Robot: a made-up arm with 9 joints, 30 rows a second.
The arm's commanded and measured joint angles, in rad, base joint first. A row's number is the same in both.
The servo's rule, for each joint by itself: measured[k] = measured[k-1] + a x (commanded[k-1-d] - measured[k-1]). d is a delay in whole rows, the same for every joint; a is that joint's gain. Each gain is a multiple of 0.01, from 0.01 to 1. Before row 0 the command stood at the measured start. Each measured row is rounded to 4 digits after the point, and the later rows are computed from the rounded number. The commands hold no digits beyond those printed.
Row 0, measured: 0.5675, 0.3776, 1.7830, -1.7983, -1.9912, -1.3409, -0.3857, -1.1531, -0.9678
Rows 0 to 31, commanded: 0.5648, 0.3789, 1.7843, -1.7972, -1.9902, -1.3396, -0.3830, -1.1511, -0.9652; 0.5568, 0.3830, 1.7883, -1.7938, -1.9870, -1.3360, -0.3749, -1.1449, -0.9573; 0.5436, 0.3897, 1.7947, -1.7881, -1.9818, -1.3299, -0.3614, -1.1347, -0.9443; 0.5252, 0.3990, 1.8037, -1.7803, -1.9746, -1.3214, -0.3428, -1.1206, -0.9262; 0.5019, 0.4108, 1.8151, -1.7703, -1.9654, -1.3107, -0.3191, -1.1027, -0.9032; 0.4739, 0.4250, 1.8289, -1.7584, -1.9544, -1.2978, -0.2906, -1.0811, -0.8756; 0.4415, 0.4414, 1.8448, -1.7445, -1.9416, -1.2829, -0.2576, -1.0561, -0.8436; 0.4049, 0.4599, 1.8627, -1.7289, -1.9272, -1.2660, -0.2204, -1.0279, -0.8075; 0.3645, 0.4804, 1.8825, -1.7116, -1.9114, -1.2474, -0.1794, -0.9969, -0.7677; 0.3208, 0.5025, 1.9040, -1.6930, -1.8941, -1.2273, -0.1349, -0.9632, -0.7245; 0.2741, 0.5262, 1.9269, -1.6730, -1.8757, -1.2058, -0.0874, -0.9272, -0.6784; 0.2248, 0.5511, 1.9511, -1.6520, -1.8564, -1.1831, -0.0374, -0.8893, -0.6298; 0.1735, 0.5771, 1.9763, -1.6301, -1.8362, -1.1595, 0.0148, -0.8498, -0.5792; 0.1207, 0.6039, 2.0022, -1.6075, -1.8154, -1.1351, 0.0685, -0.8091, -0.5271; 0.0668, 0.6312, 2.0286, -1.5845, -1.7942, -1.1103, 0.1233, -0.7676, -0.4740; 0.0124, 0.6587, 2.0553, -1.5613, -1.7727, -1.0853, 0.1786, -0.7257, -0.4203; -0.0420, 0.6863, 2.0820, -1.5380, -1.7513, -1.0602, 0.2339, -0.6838, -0.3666; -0.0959, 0.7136, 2.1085, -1.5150, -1.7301, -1.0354, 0.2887, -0.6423, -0.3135; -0.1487, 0.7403, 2.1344, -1.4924, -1.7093, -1.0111, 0.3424, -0.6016, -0.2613; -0.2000, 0.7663, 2.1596, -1.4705, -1.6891, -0.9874, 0.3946, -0.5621, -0.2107; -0.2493, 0.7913, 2.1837, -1.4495, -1.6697, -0.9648, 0.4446, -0.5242, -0.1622; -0.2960, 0.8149, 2.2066, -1.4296, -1.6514, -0.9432, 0.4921, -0.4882, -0.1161; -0.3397, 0.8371, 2.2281, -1.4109, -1.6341, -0.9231, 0.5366, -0.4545, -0.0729; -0.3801, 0.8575, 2.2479, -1.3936, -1.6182, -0.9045, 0.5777, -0.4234, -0.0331; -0.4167, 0.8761, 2.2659, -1.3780, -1.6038, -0.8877, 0.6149, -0.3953, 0.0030; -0.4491, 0.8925, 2.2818, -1.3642, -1.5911, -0.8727, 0.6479, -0.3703, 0.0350; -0.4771, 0.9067, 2.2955, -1.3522, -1.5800, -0.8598, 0.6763, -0.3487, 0.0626; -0.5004, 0.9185, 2.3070, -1.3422, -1.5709, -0.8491, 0.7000, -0.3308, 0.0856; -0.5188, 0.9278, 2.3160, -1.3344, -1.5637, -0.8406, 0.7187, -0.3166, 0.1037; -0.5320, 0.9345, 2.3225, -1.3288, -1.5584, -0.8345, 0.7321, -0.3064, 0.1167; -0.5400, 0.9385, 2.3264, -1.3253, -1.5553, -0.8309, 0.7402, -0.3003, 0.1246; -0.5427, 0.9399, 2.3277, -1.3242, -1.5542, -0.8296, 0.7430, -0.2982, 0.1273
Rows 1 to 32, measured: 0.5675, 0.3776, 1.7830, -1.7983, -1.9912, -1.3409, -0.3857, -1.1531, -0.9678; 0.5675, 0.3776, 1.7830, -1.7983, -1.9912, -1.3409, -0.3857, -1.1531, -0.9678; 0.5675, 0.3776, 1.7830, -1.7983, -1.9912, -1.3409, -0.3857, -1.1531, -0.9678; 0.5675, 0.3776, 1.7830, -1.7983, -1.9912, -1.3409, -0.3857, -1.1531, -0.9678; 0.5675, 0.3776, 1.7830, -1.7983, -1.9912, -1.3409, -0.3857, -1.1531, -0.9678; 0.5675, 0.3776, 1.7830, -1.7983, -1.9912, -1.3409, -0.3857, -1.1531, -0.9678; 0.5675, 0.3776, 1.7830, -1.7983, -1.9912, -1.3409, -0.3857, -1.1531, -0.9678; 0.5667, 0.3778, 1.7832, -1.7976, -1.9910, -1.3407, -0.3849, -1.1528, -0.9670; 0.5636, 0.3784, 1.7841, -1.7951, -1.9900, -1.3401, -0.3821, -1.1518, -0.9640; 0.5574, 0.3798, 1.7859, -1.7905, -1.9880, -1.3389, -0.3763, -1.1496, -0.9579; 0.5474, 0.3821, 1.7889, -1.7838, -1.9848, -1.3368, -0.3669, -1.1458, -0.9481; 0.5333, 0.3855, 1.7934, -1.7749, -1.9801, -1.3337, -0.3535, -1.1402, -0.9342; 0.5149, 0.3902, 1.7994, -1.7640, -1.9739, -1.3294, -0.3359, -1.1325, -0.9160; 0.4921, 0.3963, 1.8071, -1.7511, -1.9661, -1.3238, -0.3140, -1.1226, -0.8936; 0.4651, 0.4039, 1.8166, -1.7364, -1.9568, -1.3169, -0.2878, -1.1103, -0.8669; 0.4339, 0.4131, 1.8278, -1.7200, -1.9459, -1.3086, -0.2574, -1.0956, -0.8361; 0.3988, 0.4238, 1.8408, -1.7022, -1.9335, -1.2988, -0.2231, -1.0784, -0.8015; 0.3601, 0.4361, 1.8554, -1.6829, -1.9196, -1.2876, -0.1851, -1.0587, -0.7633; 0.3182, 0.4499, 1.8717, -1.6625, -1.9044, -1.2751, -0.1437, -1.0367, -0.7219; 0.2733, 0.4652, 1.8895, -1.6411, -1.8880, -1.2612, -0.0993, -1.0124, -0.6777; 0.2260, 0.4818, 1.9087, -1.6189, -1.8706, -1.2461, -0.0523, -0.9860, -0.6310; 0.1766, 0.4997, 1.9291, -1.5962, -1.8523, -1.2298, -0.0031, -0.9576, -0.5823; 0.1257, 0.5188, 1.9506, -1.5732, -1.8332, -1.2125, 0.0478, -0.9275, -0.5321; 0.0737, 0.5389, 1.9729, -1.5500, -1.8135, -1.1942, 0.0999, -0.8958, -0.4808; 0.0211, 0.5599, 1.9960, -1.5269, -1.7935, -1.1751, 0.1528, -0.8628, -0.4289; -0.0315, 0.5815, 2.0195, -1.5041, -1.7733, -1.1554, 0.2059, -0.8288, -0.3769; -0.0837, 0.6037, 2.0433, -1.4819, -1.7531, -1.1352, 0.2587, -0.7941, -0.3254; -0.1350, 0.6262, 2.0672, -1.4605, -1.7331, -1.1148, 0.3108, -0.7590, -0.2748; -0.1849, 0.6488, 2.0909, -1.4401, -1.7135, -1.0942, 0.3616, -0.7238, -0.2256; -0.2329, 0.6714, 2.1142, -1.4208, -1.6944, -1.0737, 0.4106, -0.6888, -0.1783; -0.2785, 0.6937, 2.1369, -1.4028, -1.6761, -1.0534, 0.4574, -0.6543, -0.1333; -0.3213, 0.7156, 2.1588, -1.3864, -1.6587, -1.0335, 0.5015, -0.6206, -0.0910
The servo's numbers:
d 7
a 0.31 0.12 0.17 0.66 0.24 0.12 0.28 0.13 0.31

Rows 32 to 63, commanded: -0.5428, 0.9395, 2.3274, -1.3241, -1.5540, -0.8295, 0.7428, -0.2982, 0.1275; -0.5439, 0.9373, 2.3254, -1.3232, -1.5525, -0.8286, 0.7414, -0.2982, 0.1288; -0.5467, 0.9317, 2.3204, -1.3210, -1.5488, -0.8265, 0.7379, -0.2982, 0.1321; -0.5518, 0.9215, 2.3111, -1.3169, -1.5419, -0.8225, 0.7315, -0.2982, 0.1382; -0.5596, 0.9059, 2.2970, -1.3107, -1.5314, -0.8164, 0.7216, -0.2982, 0.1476; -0.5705, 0.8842, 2.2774, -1.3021, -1.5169, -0.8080, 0.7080, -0.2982, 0.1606; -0.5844, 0.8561, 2.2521, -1.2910, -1.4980, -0.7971, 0.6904, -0.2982, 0.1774; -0.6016, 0.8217, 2.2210, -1.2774, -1.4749, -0.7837, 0.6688, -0.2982, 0.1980; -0.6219, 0.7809, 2.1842, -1.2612, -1.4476, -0.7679, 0.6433, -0.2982, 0.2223; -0.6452, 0.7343, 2.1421, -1.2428, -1.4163, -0.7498, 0.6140, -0.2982, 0.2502; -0.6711, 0.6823, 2.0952, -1.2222, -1.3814, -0.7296, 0.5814, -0.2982, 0.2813; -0.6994, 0.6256, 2.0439, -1.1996, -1.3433, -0.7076, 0.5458, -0.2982, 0.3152; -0.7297, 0.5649, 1.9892, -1.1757, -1.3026, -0.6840, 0.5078, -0.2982, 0.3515; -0.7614, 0.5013, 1.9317, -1.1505, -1.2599, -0.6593, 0.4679, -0.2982, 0.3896; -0.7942, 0.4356, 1.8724, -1.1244, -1.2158, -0.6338, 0.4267, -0.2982, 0.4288; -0.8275, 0.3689, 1.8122, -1.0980, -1.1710, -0.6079, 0.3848, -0.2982, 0.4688; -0.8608, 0.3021, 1.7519, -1.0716, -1.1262, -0.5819, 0.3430, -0.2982, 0.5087; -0.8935, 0.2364, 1.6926, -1.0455, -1.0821, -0.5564, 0.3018, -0.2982, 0.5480; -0.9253, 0.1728, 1.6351, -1.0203, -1.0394, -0.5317, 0.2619, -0.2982, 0.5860; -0.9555, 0.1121, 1.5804, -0.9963, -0.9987, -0.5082, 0.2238, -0.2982, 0.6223; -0.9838, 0.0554, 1.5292, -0.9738, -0.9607, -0.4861, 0.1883, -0.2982, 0.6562; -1.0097, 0.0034, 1.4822, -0.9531, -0.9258, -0.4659, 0.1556, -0.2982, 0.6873; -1.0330, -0.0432, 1.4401, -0.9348, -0.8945, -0.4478, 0.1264, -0.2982, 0.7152; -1.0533, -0.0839, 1.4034, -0.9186, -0.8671, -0.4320, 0.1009, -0.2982, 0.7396; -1.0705, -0.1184, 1.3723, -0.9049, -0.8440, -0.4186, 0.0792, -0.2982, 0.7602; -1.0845, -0.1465, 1.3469, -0.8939, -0.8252, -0.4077, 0.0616, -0.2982, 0.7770; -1.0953, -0.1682, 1.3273, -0.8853, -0.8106, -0.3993, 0.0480, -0.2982, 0.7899; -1.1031, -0.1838, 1.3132, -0.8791, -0.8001, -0.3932, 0.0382, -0.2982, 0.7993; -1.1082, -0.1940, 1.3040, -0.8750, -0.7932, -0.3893, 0.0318, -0.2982, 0.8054; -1.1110, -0.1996, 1.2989, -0.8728, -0.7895, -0.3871, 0.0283, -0.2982, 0.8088; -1.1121, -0.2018, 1.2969, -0.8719, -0.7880, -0.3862, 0.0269, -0.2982, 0.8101; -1.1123, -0.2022, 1.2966, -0.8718, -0.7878, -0.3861, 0.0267, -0.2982, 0.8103
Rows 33 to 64, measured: -0.3609, 0.7368, 2.1797, -1.3717, -1.6425, -1.0142, 0.5425, -0.5881, -0.0519; -0.3969, 0.7572, 2.1994, -1.3588, -1.6275, -0.9957, 0.5800, -0.5570, -0.0164; -0.4290, 0.7766, 2.2177, -1.3478, -1.6139, -0.9781, 0.6136, -0.5276, 0.0152; -0.4568, 0.7947, 2.2344, -1.3390, -1.6019, -0.9616, 0.6430, -0.5002, 0.0426; -0.4801, 0.8115, 2.2494, -1.3323, -1.5915, -0.9463, 0.6679, -0.4750, 0.0656; -0.4987, 0.8267, 2.2625, -1.3277, -1.5828, -0.9325, 0.6881, -0.4523, 0.0839; -0.5123, 0.8403, 2.2736, -1.3254, -1.5759, -0.9202, 0.7035, -0.4323, 0.0974; -0.5218, 0.8522, 2.2827, -1.3245, -1.5706, -0.9093, 0.7145, -0.4149, 0.1067; -0.5287, 0.8624, 2.2900, -1.3236, -1.5663, -0.8996, 0.7220, -0.3997, 0.1136; -0.5343, 0.8707, 2.2952, -1.3219, -1.5621, -0.8908, 0.7265, -0.3865, 0.1193; -0.5397, 0.8768, 2.2979, -1.3186, -1.5573, -0.8826, 0.7279, -0.3750, 0.1252; -0.5459, 0.8803, 2.2977, -1.3134, -1.5511, -0.8747, 0.7261, -0.3650, 0.1321; -0.5535, 0.8808, 2.2942, -1.3059, -1.5429, -0.8667, 0.7210, -0.3563, 0.1409; -0.5631, 0.8778, 2.2870, -1.2961, -1.5321, -0.8583, 0.7124, -0.3487, 0.1522; -0.5750, 0.8711, 2.2758, -1.2838, -1.5184, -0.8493, 0.7002, -0.3421, 0.1664; -0.5895, 0.8603, 2.2602, -1.2689, -1.5014, -0.8395, 0.6843, -0.3364, 0.1837; -0.6068, 0.8452, 2.2401, -1.2517, -1.4810, -0.8287, 0.6646, -0.3314, 0.2043; -0.6267, 0.8257, 2.2155, -1.2322, -1.4571, -0.8168, 0.6413, -0.3271, 0.2282; -0.6492, 0.8017, 2.1863, -1.2107, -1.4298, -0.8037, 0.6146, -0.3233, 0.2552; -0.6742, 0.7733, 2.1528, -1.1876, -1.3993, -0.7893, 0.5847, -0.3200, 0.2851; -0.7012, 0.7407, 2.1152, -1.1631, -1.3658, -0.7737, 0.5520, -0.3172, 0.3175; -0.7300, 0.7041, 2.0739, -1.1376, -1.3298, -0.7569, 0.5169, -0.3147, 0.3520; -0.7602, 0.6639, 2.0294, -1.1115, -1.2917, -0.7390, 0.4799, -0.3126, 0.3882; -0.7914, 0.6205, 1.9822, -1.0852, -1.2520, -0.7201, 0.4416, -0.3107, 0.4256; -0.8231, 0.5744, 1.9330, -1.0590, -1.2112, -0.7005, 0.4025, -0.3091, 0.4635; -0.8548, 0.5262, 1.8824, -1.0335, -1.1700, -0.6802, 0.3631, -0.3077, 0.5015; -0.8860, 0.4765, 1.8311, -1.0089, -1.1289, -0.6596, 0.3241, -0.3065, 0.5389; -0.9163, 0.4260, 1.7798, -0.9857, -1.0885, -0.6388, 0.2861, -0.3054, 0.5753; -0.9453, 0.3753, 1.7292, -0.9642, -1.0495, -0.6181, 0.2496, -0.3045, 0.6100; -0.9725, 0.3251, 1.6801, -0.9448, -1.0123, -0.5977, 0.2151, -0.3037, 0.6426; -0.9975, 0.2760, 1.6331, -0.9275, -0.9775, -0.5778, 0.1831, -0.3030, 0.6727; -1.0201, 0.2287, 1.5888, -0.9126, -0.9455, -0.5587, 0.1540, -0.3024, 0.6998
